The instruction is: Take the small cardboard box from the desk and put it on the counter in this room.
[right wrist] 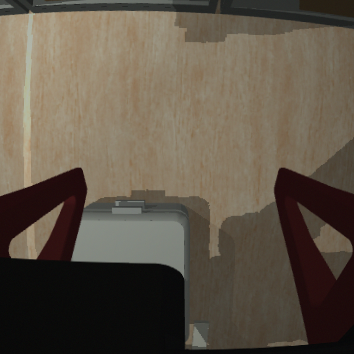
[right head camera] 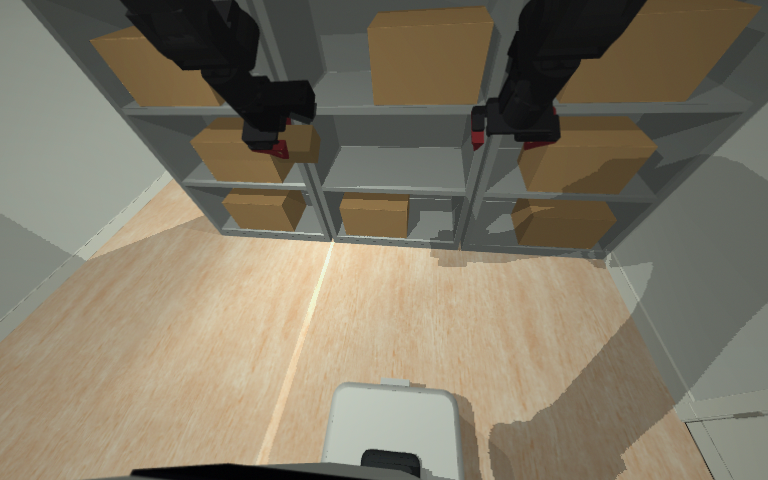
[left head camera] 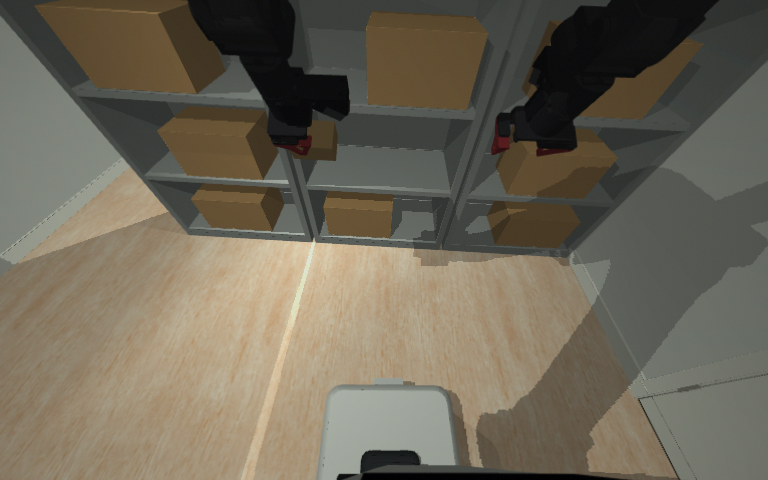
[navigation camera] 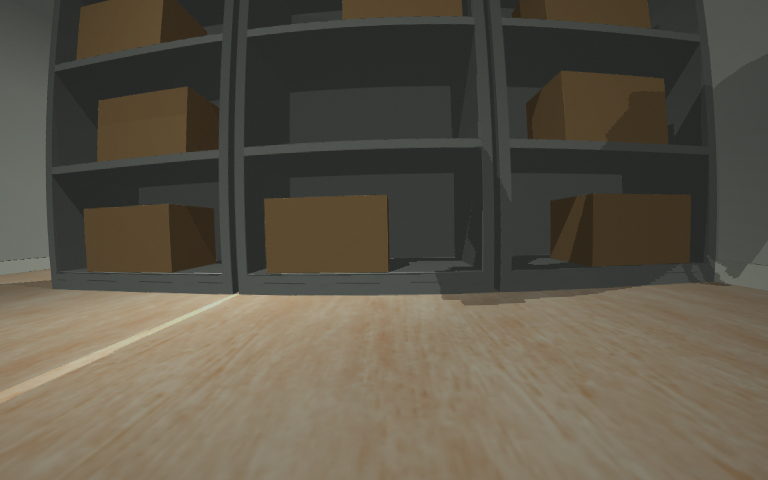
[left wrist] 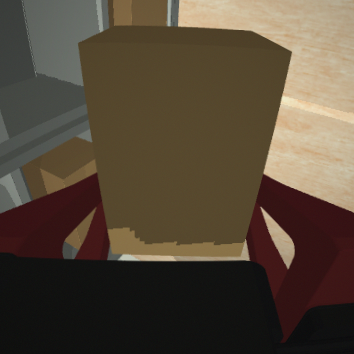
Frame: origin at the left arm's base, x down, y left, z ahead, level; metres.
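Seen in the pictures: left gripper, between the fingertips: (right head camera: 287, 144) (left head camera: 304, 140) (left wrist: 178, 176); right gripper, between the fingertips: (right wrist: 179, 178) (right head camera: 499, 147) (left head camera: 514, 152).
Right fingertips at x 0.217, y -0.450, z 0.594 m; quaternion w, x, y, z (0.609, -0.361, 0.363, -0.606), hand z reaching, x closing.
Note:
Offsets run from my right fingertips to a thing's top centre. "pt": to the spot under its first point.
The small cardboard box @(dz +0.007, dx -0.045, dy +0.428 m) (left head camera: 323, 141) (right head camera: 303, 142) (left wrist: 185, 140) is brown and held in the air in front of the shelves. My left gripper (left head camera: 303, 148) (right head camera: 283, 141) (left wrist: 178, 176) is shut on it, with a red finger on each side in the left wrist view. My right gripper (left head camera: 523, 148) (right head camera: 505, 141) (right wrist: 179, 178) is open, its fingers wide apart, pointing down over the floor in the right wrist view with nothing between them. The desk and the counter do not show in these views.
A grey shelf unit (left head camera: 390, 113) (right head camera: 396, 109) (navigation camera: 362, 148) spans the far side and holds several larger cardboard boxes @(pt dz +0.685, dx +0.032, dy +0.109 m) (left head camera: 427, 62) (right head camera: 430, 56) (navigation camera: 326, 233). Walls (left head camera: 45, 113) (right head camera: 62, 113) stand at both sides. My white base (left head camera: 390, 418) (right head camera: 396, 416) (right wrist: 135, 240) shows below.

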